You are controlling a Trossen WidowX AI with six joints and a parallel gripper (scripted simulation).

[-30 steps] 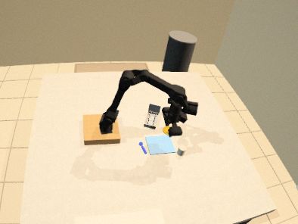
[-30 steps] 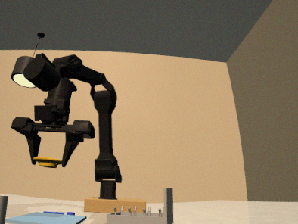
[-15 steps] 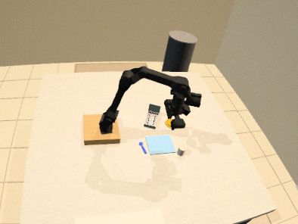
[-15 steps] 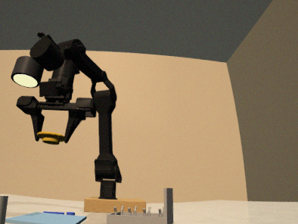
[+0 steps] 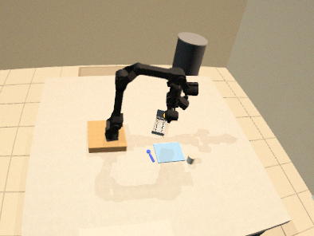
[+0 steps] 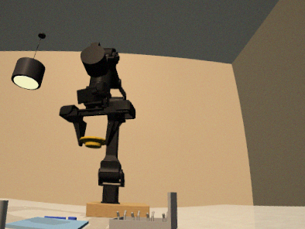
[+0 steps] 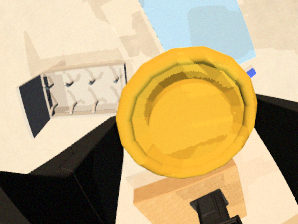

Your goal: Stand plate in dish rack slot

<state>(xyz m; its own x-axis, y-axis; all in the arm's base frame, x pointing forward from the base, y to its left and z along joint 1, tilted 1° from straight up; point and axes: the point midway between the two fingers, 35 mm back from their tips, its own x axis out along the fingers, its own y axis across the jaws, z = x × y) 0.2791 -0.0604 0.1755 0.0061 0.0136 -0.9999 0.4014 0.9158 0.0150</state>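
The grey dish rack lies 20 mm ahead of my gripper tip, 120 mm to the left of it and 160 mm below it. From my gripper tip the other things lie so: blue spoon: 100 mm behind, 70 mm to the right, 180 mm below; then light blue mat: 10 mm ahead, 80 mm to the right, 180 mm below; then yellow plate: 10 mm above.
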